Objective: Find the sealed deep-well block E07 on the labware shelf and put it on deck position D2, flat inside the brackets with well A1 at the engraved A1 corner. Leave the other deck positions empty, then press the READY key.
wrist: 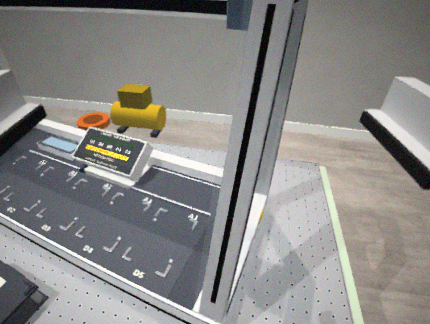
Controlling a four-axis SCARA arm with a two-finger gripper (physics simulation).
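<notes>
My gripper [203,93] is open, its two fingers wide apart at the left and right of the wrist view, with nothing between them. The dark deck [187,182] lies below and to the left, with white corner brackets and engraved A1 marks. The label for deck position D2 [11,210] shows near the left edge; labels D3, D4 and D5 follow to the right. No block shows on the visible positions. Block E07, the labware shelf and the READY key cannot be made out in this view.
A tilted display panel [107,152] stands at the deck's back edge beside a light blue pad [60,144]. A tall grey post [245,150] rises at the deck's right end. A yellow tank [137,116] and orange ring [80,122] are behind. A dark object [17,295] is at lower left.
</notes>
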